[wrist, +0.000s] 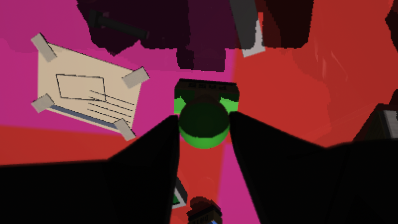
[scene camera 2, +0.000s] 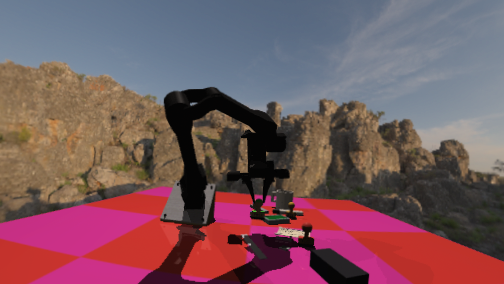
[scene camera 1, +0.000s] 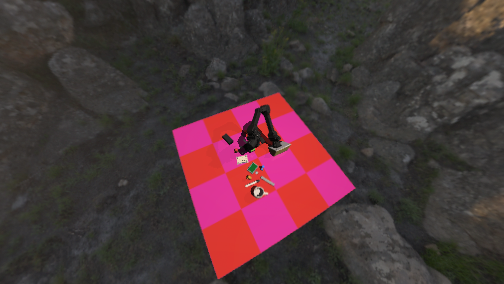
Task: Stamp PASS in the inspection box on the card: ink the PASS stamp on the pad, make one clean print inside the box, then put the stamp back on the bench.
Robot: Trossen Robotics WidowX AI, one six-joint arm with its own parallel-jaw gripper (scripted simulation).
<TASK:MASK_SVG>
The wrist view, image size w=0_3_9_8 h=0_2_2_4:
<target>my gripper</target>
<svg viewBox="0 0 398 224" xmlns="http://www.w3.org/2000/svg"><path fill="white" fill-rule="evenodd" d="M178 115L168 116L128 145L124 150L109 159L0 165L0 224L170 224L180 158ZM230 111L229 131L233 150L260 224L398 224L398 138L350 141L324 147L290 135L239 111Z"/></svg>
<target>green-knobbed stamp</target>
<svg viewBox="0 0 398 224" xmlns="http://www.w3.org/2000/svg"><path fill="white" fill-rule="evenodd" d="M180 78L174 87L174 114L179 114L179 132L182 138L189 145L199 149L209 149L219 145L225 140L229 132L230 111L237 111L240 92L237 83Z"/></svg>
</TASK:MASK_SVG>
